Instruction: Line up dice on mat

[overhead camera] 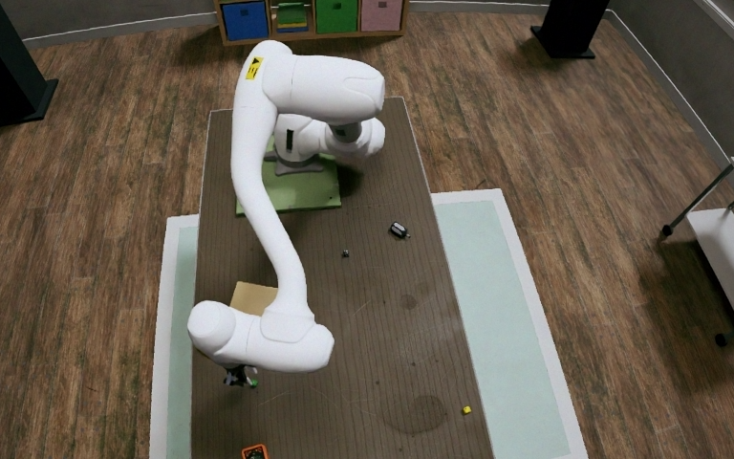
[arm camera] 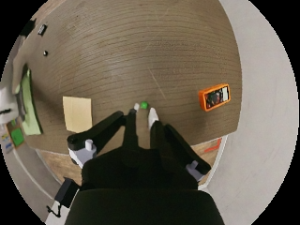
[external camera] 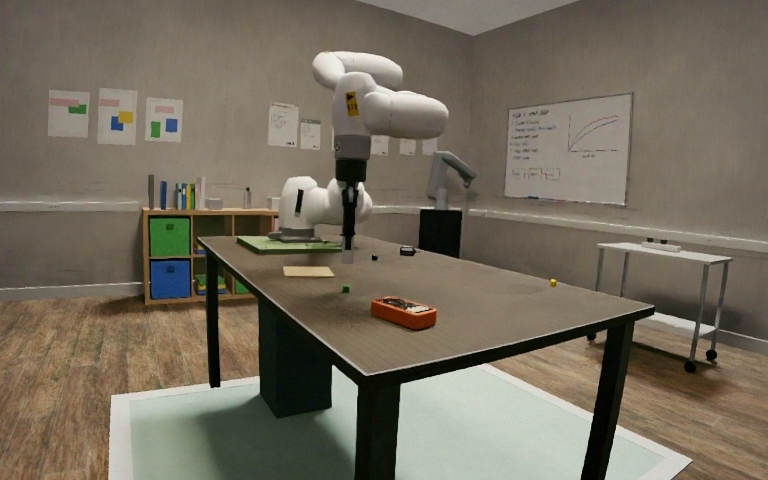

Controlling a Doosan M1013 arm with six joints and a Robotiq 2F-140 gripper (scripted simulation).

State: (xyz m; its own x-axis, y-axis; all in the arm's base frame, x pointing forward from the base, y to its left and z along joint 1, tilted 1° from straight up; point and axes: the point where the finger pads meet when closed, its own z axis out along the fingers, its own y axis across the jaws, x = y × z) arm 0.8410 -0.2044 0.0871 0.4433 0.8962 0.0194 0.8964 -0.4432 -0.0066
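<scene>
My hand is 10 cm above the green die. From my hand the other things lie so: small dark die (40 cm behind, 33 cm to the left, 10 cm below); yellow die (60 cm to the left, 18 cm ahead, 10 cm below); mat (25 cm behind, 10 cm below, 1 cm to the left).
</scene>
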